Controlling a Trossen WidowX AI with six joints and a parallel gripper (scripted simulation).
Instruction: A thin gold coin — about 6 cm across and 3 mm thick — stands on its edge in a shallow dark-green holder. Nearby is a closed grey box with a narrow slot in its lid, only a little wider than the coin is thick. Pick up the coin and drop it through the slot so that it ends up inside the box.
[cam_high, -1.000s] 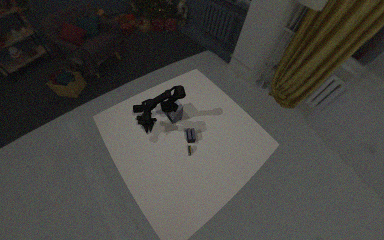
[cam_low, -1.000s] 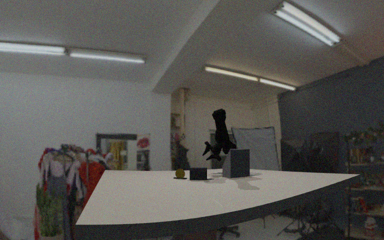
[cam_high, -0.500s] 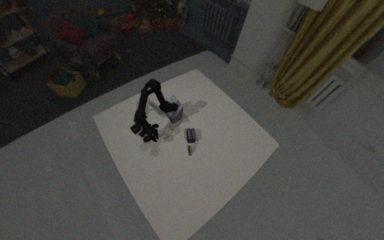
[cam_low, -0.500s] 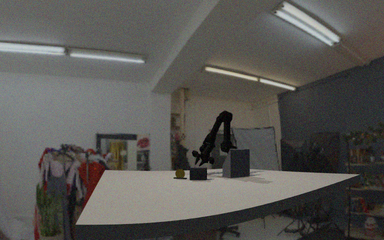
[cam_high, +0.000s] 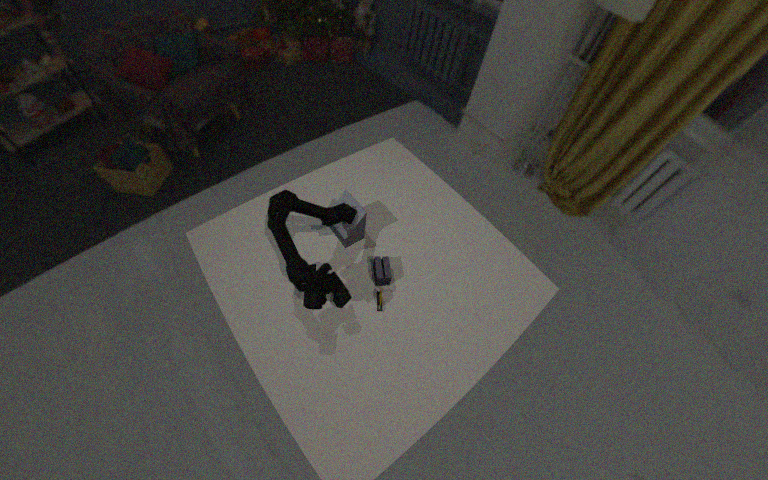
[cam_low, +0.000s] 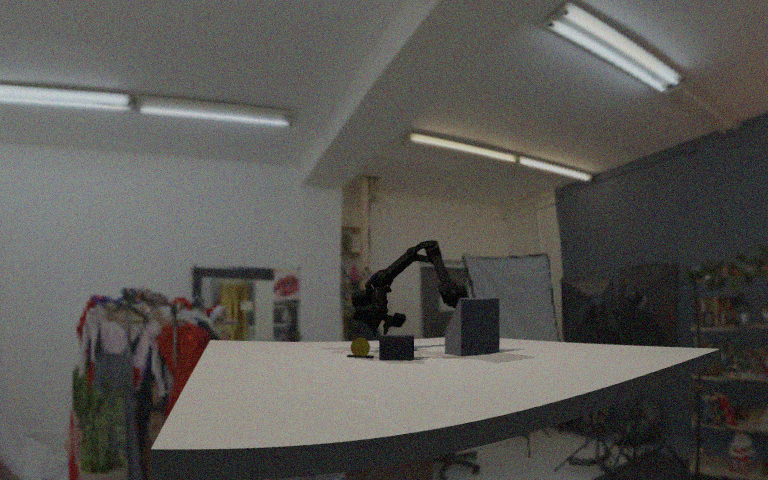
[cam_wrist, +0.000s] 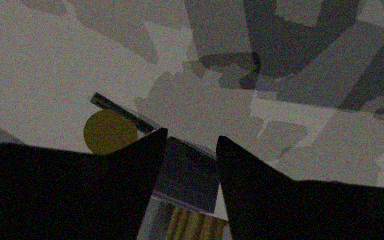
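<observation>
Now: gripper tip 120 mm short of the thin gold coin, 80 mm to the right of it and 30 mm above it.
</observation>
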